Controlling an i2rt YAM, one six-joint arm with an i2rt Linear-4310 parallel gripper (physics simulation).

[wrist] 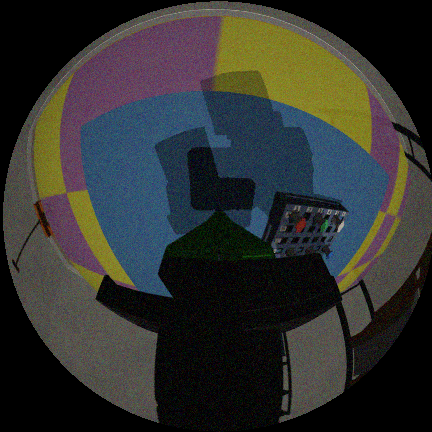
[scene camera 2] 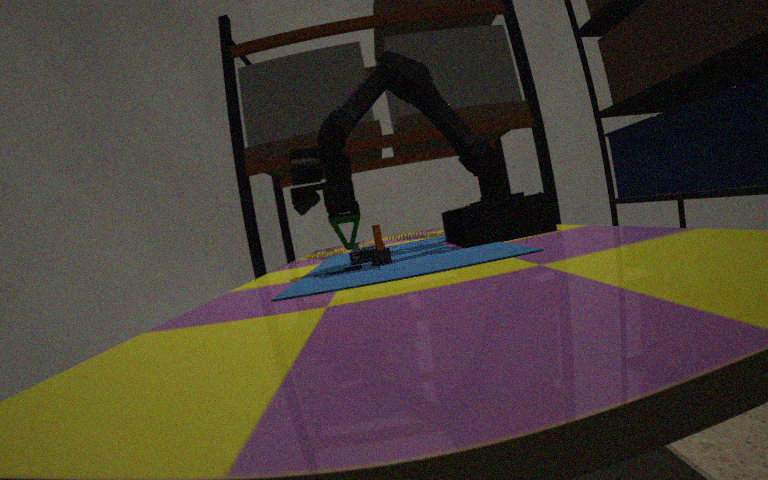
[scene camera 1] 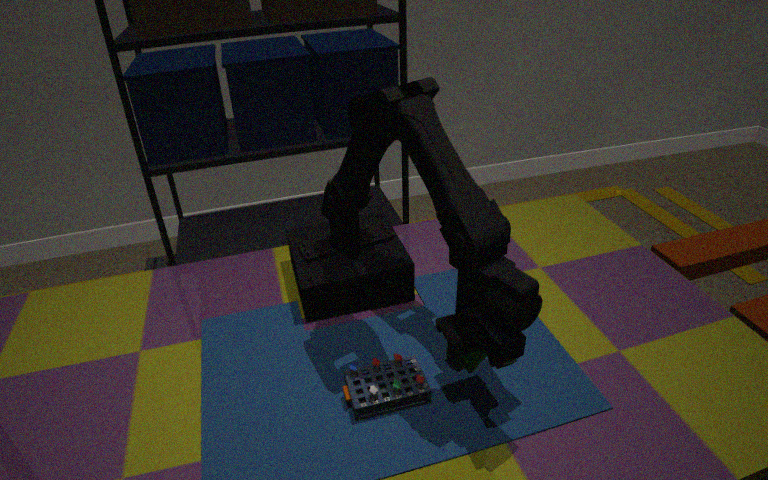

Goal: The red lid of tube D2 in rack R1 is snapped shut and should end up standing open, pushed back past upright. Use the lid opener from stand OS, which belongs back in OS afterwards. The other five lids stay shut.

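Places are measured from the arm's base along level axes (x up, y ahead, z left), in centimetres.
Pixels of known places: gripper, fingertip midpoint: [wrist: 218, 216] [scene camera 2: 350, 249] [scene camera 1: 468, 370]; arm's base, link origin: [scene camera 2: 494, 202] [scene camera 1: 346, 243].
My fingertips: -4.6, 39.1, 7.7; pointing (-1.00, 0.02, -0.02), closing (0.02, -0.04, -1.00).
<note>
Ahead of a thing's pixels: the offset from my fingertips to its middle, as dx, dy, dz. Level surfaces: height alone.
My gripper [scene camera 1: 471, 362] [scene camera 2: 350, 247] [wrist: 218, 216] is shut and empty, its green fingertips together above the mat, beside rack R1. Rack R1 @(-1.8, -4.6, -13.3) [scene camera 1: 390, 403] [wrist: 272, 220] is a dark grid block with red, green, white and blue lids. The red lid of D2 @(+0.3, -7.2, -9.6) [scene camera 1: 398, 357] appears to be the one in the back row, on the right in scene camera 1; its angle is too small to judge, and the gripper hides it in the wrist view. The orange lid opener @(+0.3, -6.2, +1.8) [scene camera 2: 376, 236] stands upright in the dark stand OS @(-2.6, -6.2, +1.8) [scene camera 2: 382, 256]; the gripper hides both in the wrist view.
A red lid @(+0.5, -1.1, -8.4) [scene camera 1: 419, 378] [wrist: 300, 225], a green lid @(+0.5, -1.6, -12.2) [scene camera 1: 397, 385] [wrist: 325, 226] and a white lid @(+0.5, -2.1, -16.1) [scene camera 1: 373, 390] [wrist: 341, 226] sit on the rack's other long side. The blue mat @(dx -4.2) [scene camera 1: 254, 407] lies under the rack. The arm's base [scene camera 1: 353, 283] [scene camera 2: 498, 223] stands at the mat's edge.
</note>
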